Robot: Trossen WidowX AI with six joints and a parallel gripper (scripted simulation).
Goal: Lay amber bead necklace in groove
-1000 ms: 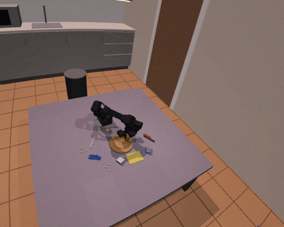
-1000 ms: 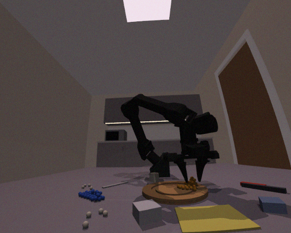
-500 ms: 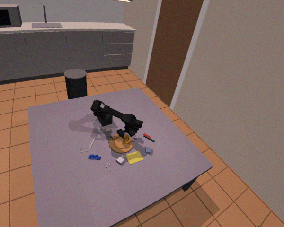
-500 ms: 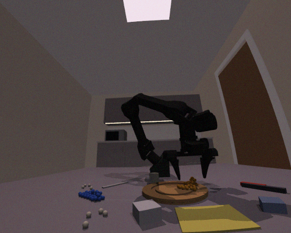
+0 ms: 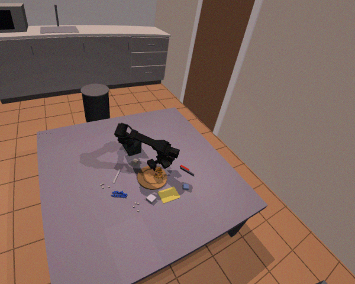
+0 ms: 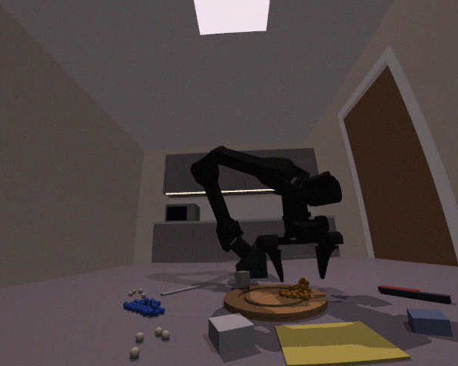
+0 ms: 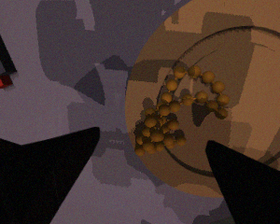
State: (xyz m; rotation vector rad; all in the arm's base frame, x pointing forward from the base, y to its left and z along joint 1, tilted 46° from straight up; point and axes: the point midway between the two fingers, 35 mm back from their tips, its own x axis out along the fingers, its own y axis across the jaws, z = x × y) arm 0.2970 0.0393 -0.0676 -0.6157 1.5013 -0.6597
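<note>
Right now my gripper tip is 20 mm short of the round wooden bead board, 70 mm to the left of it and 20 mm above it. From my gripper tip the other things lie so: blue block: 200 mm ahead, 80 mm to the left, 20 mm below; red-and-black tool: 80 mm ahead, 180 mm to the left, 30 mm below; yellow pad: 190 mm ahead, 50 mm to the right, 30 mm below.
</note>
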